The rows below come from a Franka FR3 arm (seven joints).
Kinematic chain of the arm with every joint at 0, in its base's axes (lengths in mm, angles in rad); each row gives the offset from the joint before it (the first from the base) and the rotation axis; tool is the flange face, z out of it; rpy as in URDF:
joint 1: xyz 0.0 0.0 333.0 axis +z
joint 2: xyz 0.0 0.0 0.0 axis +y
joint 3: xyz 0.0 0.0 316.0 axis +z
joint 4: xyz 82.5 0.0 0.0 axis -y
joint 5: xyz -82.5 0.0 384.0 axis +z
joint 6: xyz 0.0 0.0 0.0 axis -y
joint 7: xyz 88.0 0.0 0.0 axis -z
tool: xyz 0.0 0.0 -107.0 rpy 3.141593 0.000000 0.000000
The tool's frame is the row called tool.
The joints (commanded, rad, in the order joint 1, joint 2, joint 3, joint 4, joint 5, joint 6, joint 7), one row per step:
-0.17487, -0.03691, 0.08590, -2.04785, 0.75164, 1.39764, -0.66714
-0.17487, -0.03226, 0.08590, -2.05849, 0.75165, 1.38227, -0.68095
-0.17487, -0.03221, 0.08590, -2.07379, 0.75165, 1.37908, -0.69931
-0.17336, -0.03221, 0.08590, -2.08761, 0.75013, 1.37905, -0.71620
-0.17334, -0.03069, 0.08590, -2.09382, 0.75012, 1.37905, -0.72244
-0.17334, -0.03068, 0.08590, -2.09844, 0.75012, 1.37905, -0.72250
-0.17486, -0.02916, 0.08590, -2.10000, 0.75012, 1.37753, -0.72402
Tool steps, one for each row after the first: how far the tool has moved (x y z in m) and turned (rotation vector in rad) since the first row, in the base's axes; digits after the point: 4 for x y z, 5 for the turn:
-0.0035, 0.0010, -0.0063, 0.01298, 0.01619, 0.01729
-0.0071, 0.0014, -0.0125, 0.02333, 0.02067, 0.02951
-0.0101, 0.0022, -0.0180, 0.03053, 0.02262, 0.04107
-0.0113, 0.0023, -0.0212, 0.03413, 0.02586, 0.04448
-0.0123, 0.0024, -0.0230, 0.03466, 0.03041, 0.04442
-0.0127, 0.0018, -0.0243, 0.03640, 0.03342, 0.04460

